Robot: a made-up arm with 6 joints.
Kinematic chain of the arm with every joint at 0, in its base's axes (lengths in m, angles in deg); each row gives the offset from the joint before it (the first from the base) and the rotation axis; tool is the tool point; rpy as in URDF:
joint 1: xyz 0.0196 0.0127 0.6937 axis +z
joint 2: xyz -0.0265 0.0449 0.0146 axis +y
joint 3: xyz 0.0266 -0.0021 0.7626 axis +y
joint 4: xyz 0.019 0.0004 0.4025 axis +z
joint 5: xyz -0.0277 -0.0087 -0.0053 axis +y
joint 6: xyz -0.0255 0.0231 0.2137 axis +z
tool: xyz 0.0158 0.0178 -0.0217 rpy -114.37 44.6 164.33
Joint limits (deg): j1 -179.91..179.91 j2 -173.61..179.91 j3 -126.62..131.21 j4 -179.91..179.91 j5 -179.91..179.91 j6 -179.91..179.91
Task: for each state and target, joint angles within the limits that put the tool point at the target. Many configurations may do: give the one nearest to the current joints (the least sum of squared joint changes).
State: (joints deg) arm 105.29 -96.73 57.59 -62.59 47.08 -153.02
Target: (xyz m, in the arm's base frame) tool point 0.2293 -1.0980 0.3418
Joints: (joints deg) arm 98.14 -133.29 51.96 -63.65 50.28 -152.44
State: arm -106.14 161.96 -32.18 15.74 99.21 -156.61
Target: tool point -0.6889 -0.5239 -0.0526
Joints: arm -146.73 135.23 -43.02 8.60 98.14 -156.31
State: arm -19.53 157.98 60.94 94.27 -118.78 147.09
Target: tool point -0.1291 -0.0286 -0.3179
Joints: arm -38.55 173.14 47.12 63.95 -109.86 144.00
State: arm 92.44 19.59 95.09 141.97 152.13 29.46
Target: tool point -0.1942 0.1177 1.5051
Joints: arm 127.72 -3.78 102.32 126.23 143.15 30.22
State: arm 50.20 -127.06 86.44 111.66 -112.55 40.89
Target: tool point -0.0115 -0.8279 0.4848
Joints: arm 76.98 -129.77 82.55 108.30 -109.40 40.59
